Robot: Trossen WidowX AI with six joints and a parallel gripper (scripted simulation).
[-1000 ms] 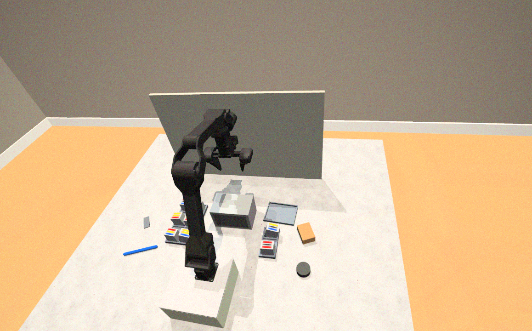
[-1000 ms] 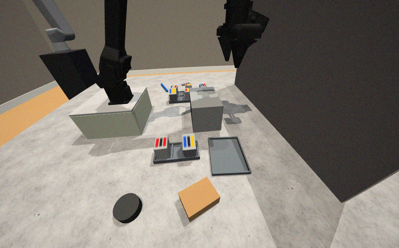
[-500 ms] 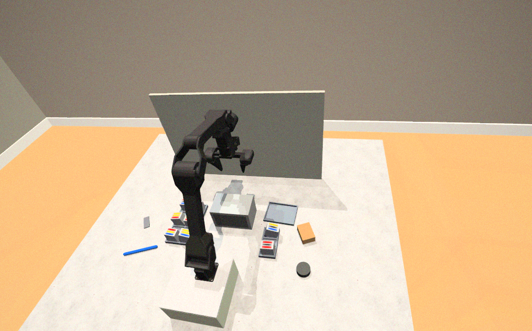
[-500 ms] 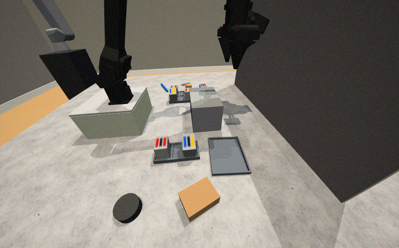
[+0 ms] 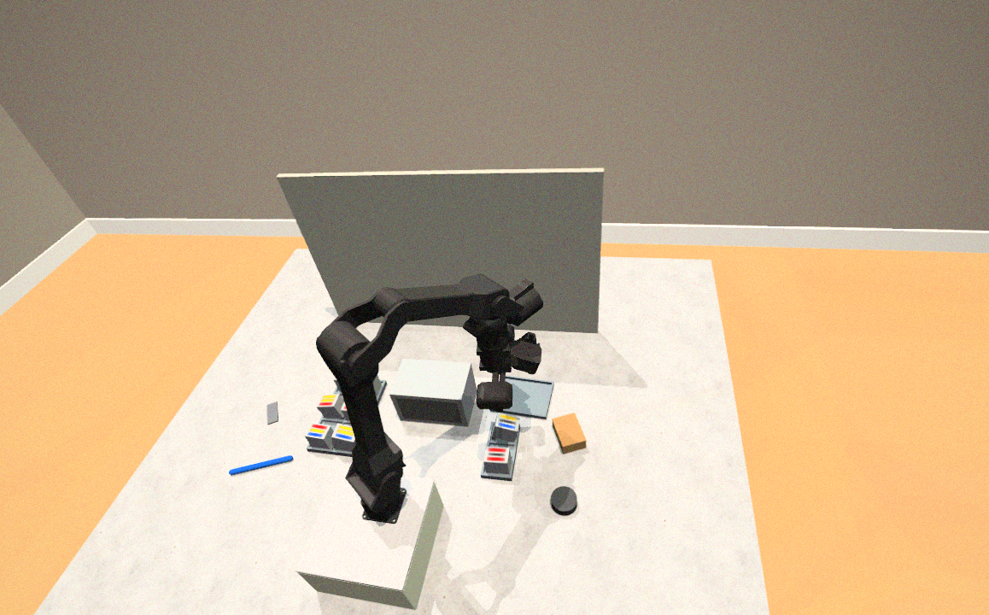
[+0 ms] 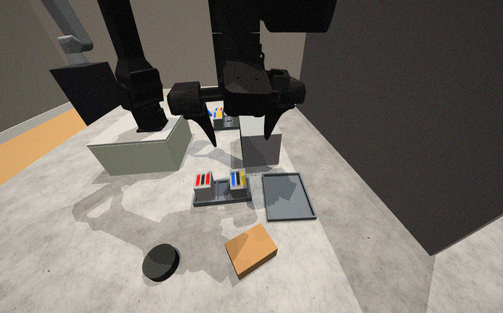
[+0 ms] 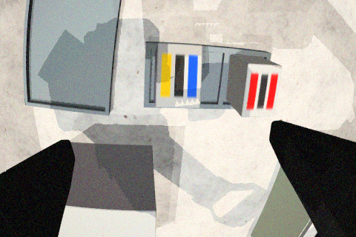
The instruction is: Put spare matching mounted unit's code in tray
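Now: gripper tip 90 mm above the spare and 10 mm past it. Round my gripper tip: dark rack (130 mm below, 50 mm behind); then mounted grey unit (180 mm to the left, 90 mm below, 50 mm ahead); then grey tray (140 mm below, 90 mm ahead, 20 mm to the right).
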